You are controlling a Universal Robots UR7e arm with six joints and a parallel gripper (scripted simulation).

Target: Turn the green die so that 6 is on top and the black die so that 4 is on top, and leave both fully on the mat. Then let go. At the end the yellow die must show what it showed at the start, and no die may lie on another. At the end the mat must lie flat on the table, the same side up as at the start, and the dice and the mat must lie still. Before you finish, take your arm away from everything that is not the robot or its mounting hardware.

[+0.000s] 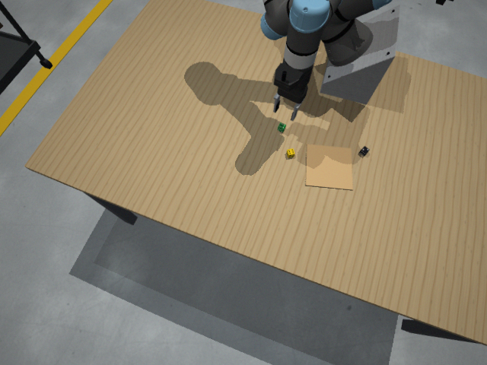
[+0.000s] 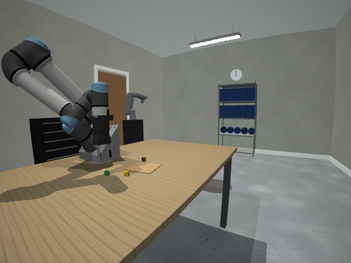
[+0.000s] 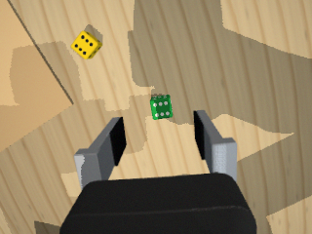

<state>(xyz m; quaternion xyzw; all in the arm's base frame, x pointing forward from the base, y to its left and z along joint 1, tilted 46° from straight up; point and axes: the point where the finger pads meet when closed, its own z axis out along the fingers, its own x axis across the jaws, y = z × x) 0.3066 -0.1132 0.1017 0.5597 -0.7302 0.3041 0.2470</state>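
Right now the green die is 9 cm below my hand. The rest, counted from my hand: yellow die: 9 cm below, 8 cm ahead, 5 cm to the left; then black die: 27 cm to the left, 9 cm below, 1 cm ahead; then tan mat: 17 cm to the left, 10 cm below, 9 cm ahead.
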